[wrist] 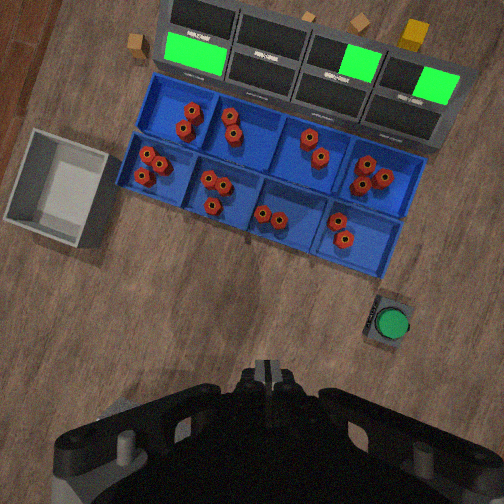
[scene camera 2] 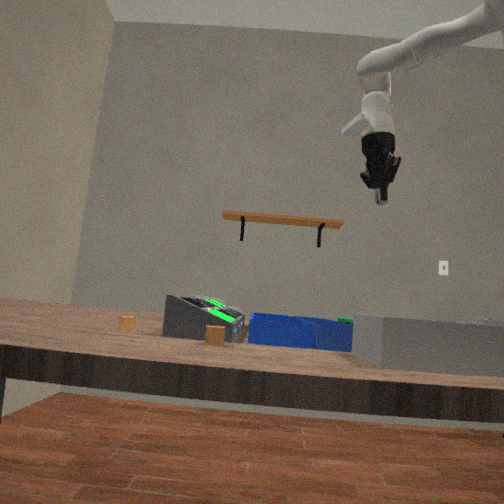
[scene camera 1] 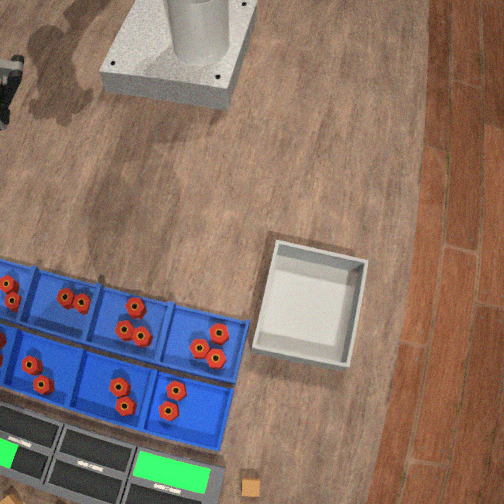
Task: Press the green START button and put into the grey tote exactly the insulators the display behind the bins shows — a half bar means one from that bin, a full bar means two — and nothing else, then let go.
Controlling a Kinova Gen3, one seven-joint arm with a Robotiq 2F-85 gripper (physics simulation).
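Note:
My gripper [wrist: 267, 370] [scene camera 2: 382, 192] is shut and empty; the other scene view shows it high above the table. The green START button [wrist: 393, 323] sits ahead of it to the right, on a grey base. Eight blue bins [wrist: 272, 172] in two rows hold red hexagonal insulators, two or three each. The display [wrist: 310, 70] behind them shows a full green bar [wrist: 196, 54] in the left column and half bars in the third [wrist: 361, 63] and fourth [wrist: 436, 86] columns. The grey tote [wrist: 57, 187] is empty, left of the bins; it also shows in scene camera 1 [scene camera 1: 310, 302].
Small wooden cubes [wrist: 136, 45] [wrist: 359, 22] and a yellow block [wrist: 414, 34] lie around the display. The arm's grey pedestal [scene camera 1: 175, 50] stands on the table away from the bins. A wall shelf [scene camera 2: 282, 220] hangs behind the scene.

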